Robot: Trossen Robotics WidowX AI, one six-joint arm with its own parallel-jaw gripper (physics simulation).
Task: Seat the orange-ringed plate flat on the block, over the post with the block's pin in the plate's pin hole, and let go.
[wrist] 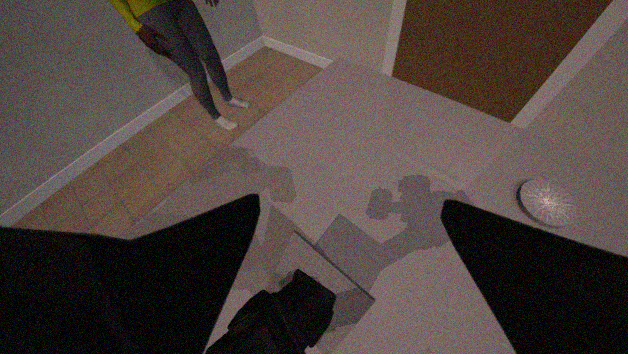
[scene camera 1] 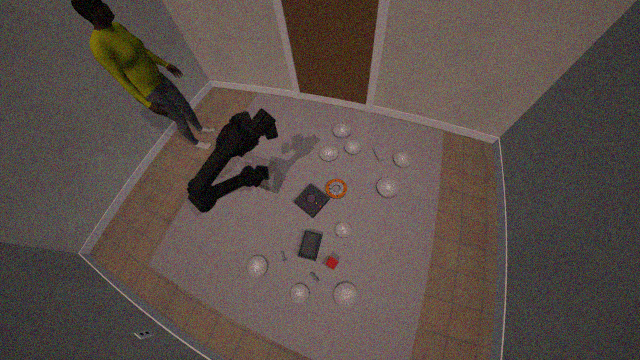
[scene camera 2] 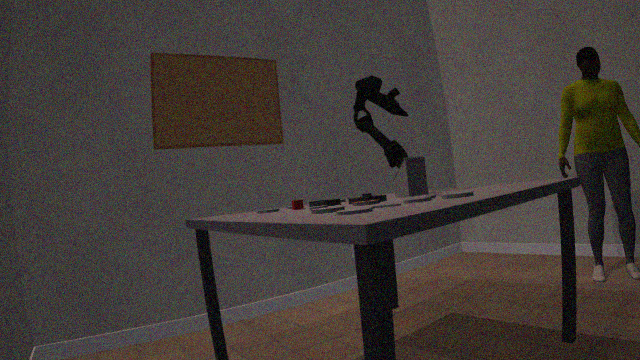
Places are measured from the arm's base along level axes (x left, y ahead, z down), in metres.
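Where they show: gripper, between the fingertips: (wrist: 350, 205) (scene camera 2: 407, 115); arm's base, origin of its link: (wrist: 310, 299) (scene camera 1: 262, 172) (scene camera 2: 407, 168).
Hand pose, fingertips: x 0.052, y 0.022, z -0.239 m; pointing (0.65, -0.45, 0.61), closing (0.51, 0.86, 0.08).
Observation:
Each offset is from my fingertips to the top centre of the thing. "spot": to the spot under its first point.
The orange-ringed plate @(dx -0.018, dy +0.328, dz +0.351 m) (scene camera 1: 328, 190) lies on the table beside the dark square block @(dx -0.104, dy +0.223, dz +0.325 m) (scene camera 1: 312, 211) (scene camera 2: 378, 198), close to its upper right corner in scene camera 1. The block's round post @(spot: dx -0.104, dy +0.224, dz +0.325 m) (scene camera 1: 311, 198) stands uncovered near its middle, and a tiny yellowish spot shows beside it, too small to identify surely. My gripper (scene camera 2: 406, 115) (wrist: 350, 205) is open and empty, high above the table and well apart from the plate and block. In the wrist view its fingers stand wide apart over table and shadows; plate and block do not show there.
A grey upright panel (scene camera 2: 416, 176) stands near the arm's base. A dark tray @(dx -0.317, dy +0.268, dz +0.338 m) (scene camera 1: 310, 245), a red cube @(dx -0.372, dy +0.380, dz +0.323 m) (scene camera 1: 332, 262) (scene camera 2: 297, 204) and several pale round discs, one of them a disc @(dx +0.036, dy +0.581, dz +0.350 m) (scene camera 1: 387, 187) right of the plate, lie around. A person (scene camera 1: 125, 55) (scene camera 2: 595, 115) stands beyond the table.

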